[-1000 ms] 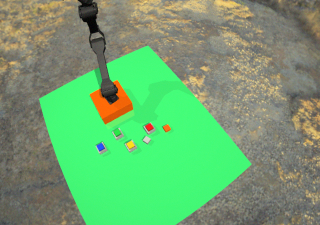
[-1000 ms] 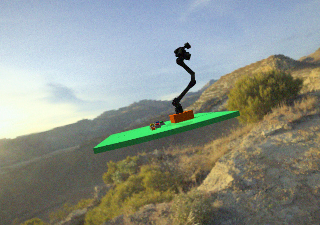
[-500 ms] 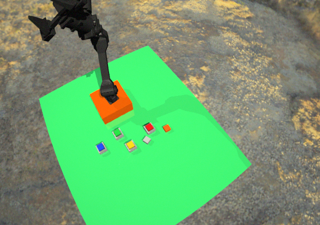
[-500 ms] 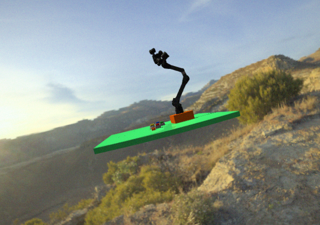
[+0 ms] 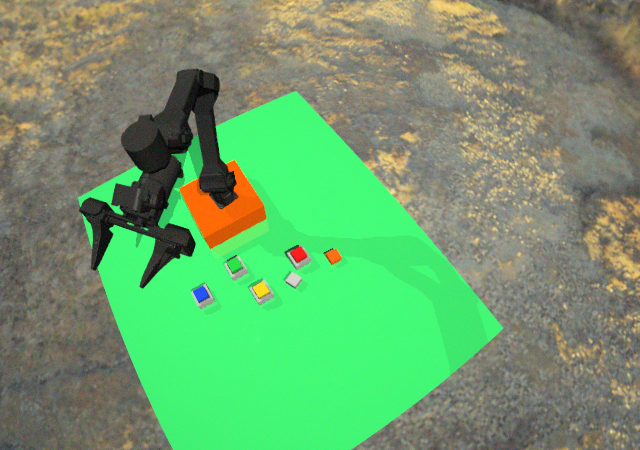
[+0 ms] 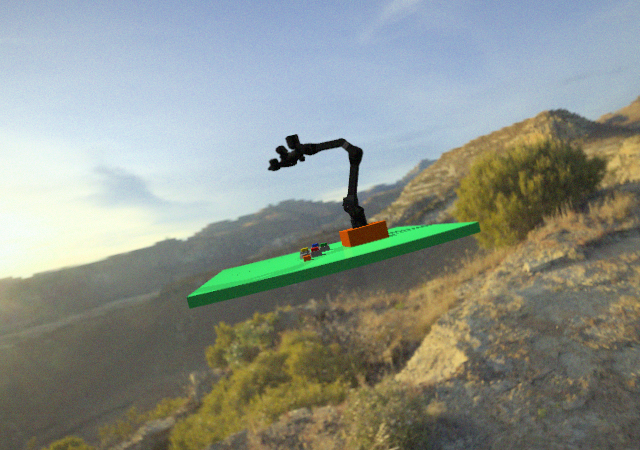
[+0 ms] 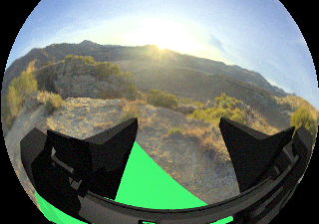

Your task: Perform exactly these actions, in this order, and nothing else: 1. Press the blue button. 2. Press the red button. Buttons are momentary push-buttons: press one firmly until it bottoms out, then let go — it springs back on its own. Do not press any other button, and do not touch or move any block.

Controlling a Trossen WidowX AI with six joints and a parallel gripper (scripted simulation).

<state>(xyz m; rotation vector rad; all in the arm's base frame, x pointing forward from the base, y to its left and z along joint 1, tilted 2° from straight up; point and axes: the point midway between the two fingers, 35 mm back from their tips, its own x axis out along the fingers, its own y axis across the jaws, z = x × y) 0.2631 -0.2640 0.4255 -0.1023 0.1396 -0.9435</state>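
Right now my gripper tip is 110 mm past the blue button, 80 mm to the right of it and 460 mm above it. The rest, counted from my gripper tip: small grey block 10 mm ahead, 300 mm to the left, 480 mm below; then yellow button 20 mm behind, 220 mm to the left, 460 mm below; then green button 120 mm behind, 200 mm to the left, 460 mm below.
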